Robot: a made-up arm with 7 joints. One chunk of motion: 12 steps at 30 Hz.
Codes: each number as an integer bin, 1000 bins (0 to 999) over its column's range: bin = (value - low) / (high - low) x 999, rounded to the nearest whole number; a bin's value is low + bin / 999 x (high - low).
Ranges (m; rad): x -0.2..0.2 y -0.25..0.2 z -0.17..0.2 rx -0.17..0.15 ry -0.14..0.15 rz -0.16..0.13
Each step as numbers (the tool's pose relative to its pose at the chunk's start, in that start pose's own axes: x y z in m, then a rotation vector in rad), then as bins.
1 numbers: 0.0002 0.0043 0.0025 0.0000 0.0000 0.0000
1 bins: 500 565 466 531 482 551
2 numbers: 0.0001 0.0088 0.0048 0.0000 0.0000 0.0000
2 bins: 500 575 472 531 482 551
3 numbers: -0.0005 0.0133 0.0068 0.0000 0.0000 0.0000
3 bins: 498 585 477 531 482 551
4 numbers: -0.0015 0.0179 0.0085 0.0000 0.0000 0.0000
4 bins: 496 595 482 531 482 551
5 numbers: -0.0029 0.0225 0.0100 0.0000 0.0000 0.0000
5 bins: 492 605 486 531 482 551
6 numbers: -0.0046 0.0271 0.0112 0.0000 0.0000 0.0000
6 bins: 488 615 489 531 482 551
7 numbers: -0.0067 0.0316 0.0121 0.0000 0.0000 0.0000
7 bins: 483 625 492 531 482 551
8 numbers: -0.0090 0.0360 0.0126 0.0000 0.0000 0.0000
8 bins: 477 635 493 531 482 551
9 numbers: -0.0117 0.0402 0.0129 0.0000 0.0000 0.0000
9 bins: 470 644 494 531 482 551
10 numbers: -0.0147 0.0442 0.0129 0.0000 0.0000 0.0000
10 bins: 463 653 494 531 482 551
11 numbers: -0.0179 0.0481 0.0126 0.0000 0.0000 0.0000
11 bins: 455 662 493 531 482 551
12 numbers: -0.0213 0.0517 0.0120 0.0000 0.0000 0.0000
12 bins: 446 670 491 531 482 551
